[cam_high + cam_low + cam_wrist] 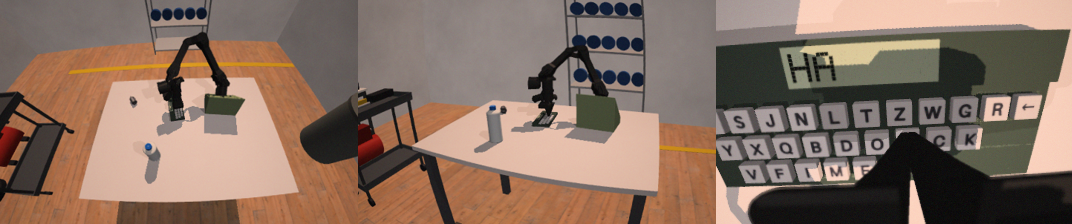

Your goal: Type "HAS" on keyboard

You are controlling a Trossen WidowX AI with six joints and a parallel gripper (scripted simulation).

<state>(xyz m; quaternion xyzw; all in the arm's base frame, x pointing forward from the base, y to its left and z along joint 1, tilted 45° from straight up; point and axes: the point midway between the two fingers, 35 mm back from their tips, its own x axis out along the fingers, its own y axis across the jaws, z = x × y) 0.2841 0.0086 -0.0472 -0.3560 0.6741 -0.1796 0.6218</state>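
The left-arrow key lies 30 mm ahead of my hand, 60 mm to the right of it and 30 mm below it. The rest, counted from my hand: small dark object 310 mm ahead, 30 mm below.
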